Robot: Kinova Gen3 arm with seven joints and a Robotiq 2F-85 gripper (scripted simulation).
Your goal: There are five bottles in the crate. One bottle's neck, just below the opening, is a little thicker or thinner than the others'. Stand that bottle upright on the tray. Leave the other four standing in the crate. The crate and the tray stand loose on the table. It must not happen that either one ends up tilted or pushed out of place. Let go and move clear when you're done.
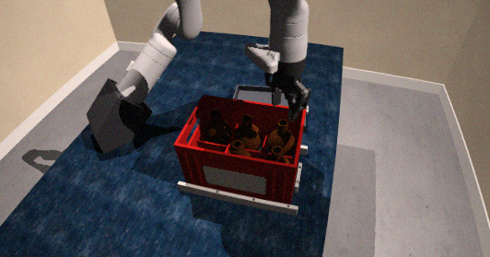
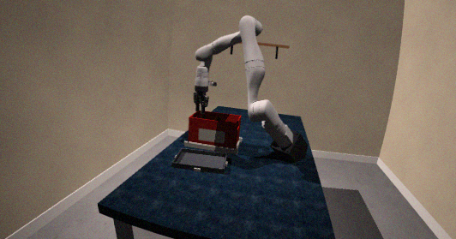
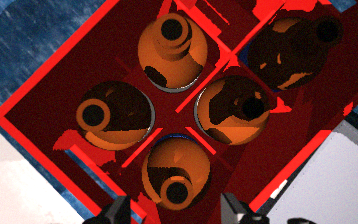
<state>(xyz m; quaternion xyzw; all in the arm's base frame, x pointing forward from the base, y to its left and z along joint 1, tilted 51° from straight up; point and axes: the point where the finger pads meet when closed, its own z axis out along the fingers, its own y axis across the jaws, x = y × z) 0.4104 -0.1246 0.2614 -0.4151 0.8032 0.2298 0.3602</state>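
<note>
Right now my hand is 70 mm past the crate, 70 mm to the left of it and 130 mm above it. The rest, counted from my hand: grey tray (150 mm behind, 190 mm to the left, 200 mm below).
</note>
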